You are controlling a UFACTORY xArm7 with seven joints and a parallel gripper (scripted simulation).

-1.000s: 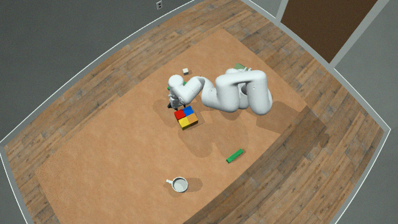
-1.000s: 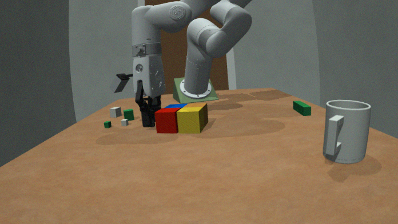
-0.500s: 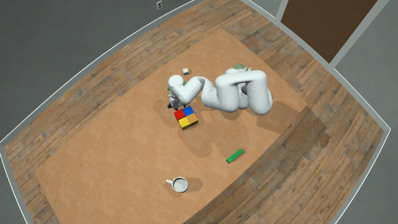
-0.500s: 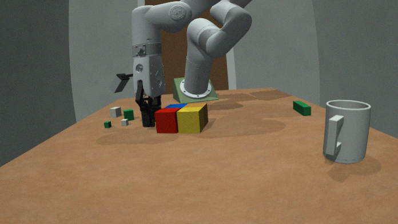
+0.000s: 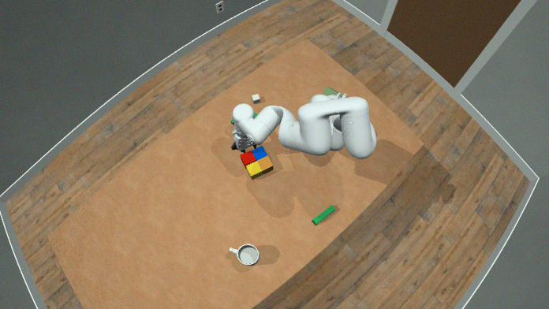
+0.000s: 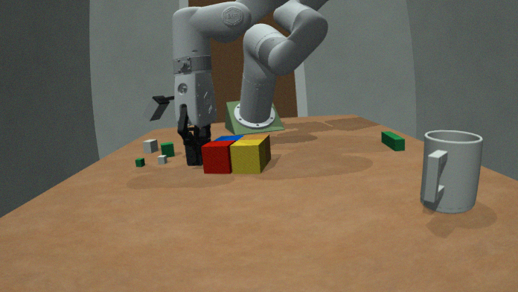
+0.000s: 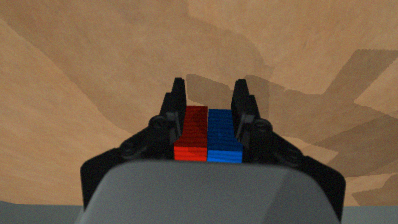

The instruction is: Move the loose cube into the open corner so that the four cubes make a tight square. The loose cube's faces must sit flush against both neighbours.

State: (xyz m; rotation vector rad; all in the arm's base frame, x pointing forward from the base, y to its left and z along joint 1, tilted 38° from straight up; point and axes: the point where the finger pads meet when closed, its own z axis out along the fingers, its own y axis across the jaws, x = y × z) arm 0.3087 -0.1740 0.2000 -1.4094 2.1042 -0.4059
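Right now my hand is 40 mm to the right of the red cube and 40 mm short of it. Round my hand: yellow cube (90 mm to the left, 60 mm ahead); orange cube (110 mm to the left, 10 mm ahead); blue cube (60 mm to the left).
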